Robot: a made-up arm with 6 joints.
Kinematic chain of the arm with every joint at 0, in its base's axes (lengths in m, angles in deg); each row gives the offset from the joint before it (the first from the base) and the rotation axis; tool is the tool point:
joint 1: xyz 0 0 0.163 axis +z
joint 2: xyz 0 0.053 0 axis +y
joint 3: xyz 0 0 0.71 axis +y
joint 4: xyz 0 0 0.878 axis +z
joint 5: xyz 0 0 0 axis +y
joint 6: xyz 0 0 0.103 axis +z
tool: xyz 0 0 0
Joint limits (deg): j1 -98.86..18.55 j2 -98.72..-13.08 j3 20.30..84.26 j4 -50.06..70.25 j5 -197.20..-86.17 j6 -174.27..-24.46
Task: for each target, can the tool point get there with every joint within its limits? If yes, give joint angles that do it. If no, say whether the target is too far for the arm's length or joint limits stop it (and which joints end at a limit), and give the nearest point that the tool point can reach.
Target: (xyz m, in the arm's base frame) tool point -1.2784 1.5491 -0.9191
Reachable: no: too far | nearest point -1.0122 1.2265 0.1323 | short by 1.132 m
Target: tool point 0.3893 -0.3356 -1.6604
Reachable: no: too far | nearest point 0.2967 1.4627 0.1584 | short by 2.559 m
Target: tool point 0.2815 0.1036 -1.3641
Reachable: no: joint limits stop it (at a limit: joint 1, joint 2, joint 3) | nearest point 0.2924 1.4663 0.1549 | short by 2.041 m
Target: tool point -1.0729 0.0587 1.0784
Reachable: yes | joints 0.03 -69.12 39.24 -13.93 -165.48 -107.39
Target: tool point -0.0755 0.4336 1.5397
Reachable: yes | joints -73.07 -31.69 27.42 -9.20 -176.56 -87.19
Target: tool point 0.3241 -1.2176 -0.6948
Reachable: no: joint limits stop it (at a limit: joint 2, joint 3, joint 5) | nearest point 0.1516 -0.5697 1.0773 | short by 1.895 m
